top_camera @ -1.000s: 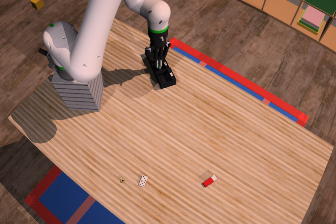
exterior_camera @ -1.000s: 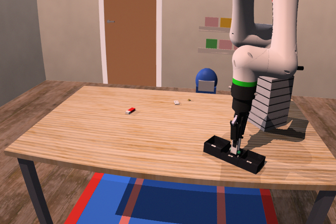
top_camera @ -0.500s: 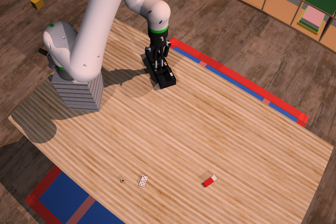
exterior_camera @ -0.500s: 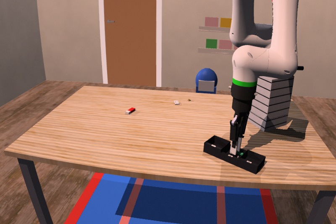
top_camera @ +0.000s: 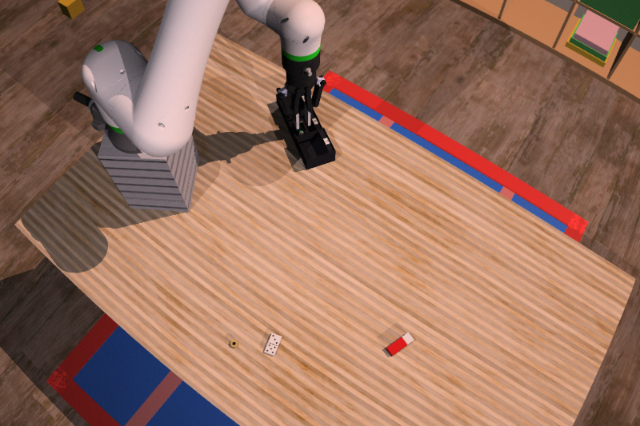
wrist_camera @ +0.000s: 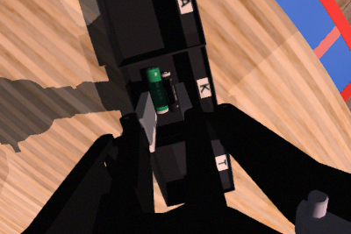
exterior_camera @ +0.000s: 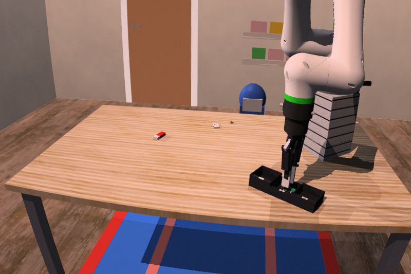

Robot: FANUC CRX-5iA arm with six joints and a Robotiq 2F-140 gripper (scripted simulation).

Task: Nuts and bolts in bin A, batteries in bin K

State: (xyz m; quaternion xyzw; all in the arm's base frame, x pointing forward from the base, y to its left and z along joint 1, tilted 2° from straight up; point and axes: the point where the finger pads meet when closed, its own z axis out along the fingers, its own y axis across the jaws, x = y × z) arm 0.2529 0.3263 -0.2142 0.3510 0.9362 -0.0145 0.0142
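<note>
Right now my hand is 4 cm above the three joined black bins and 1 cm to the right of it. From my hand the other things lie so: dark battery (6 cm below); then green battery (5 cm below, 1 cm behind); then white domino (57 cm to the right, 23 cm ahead, 6 cm below).
</note>
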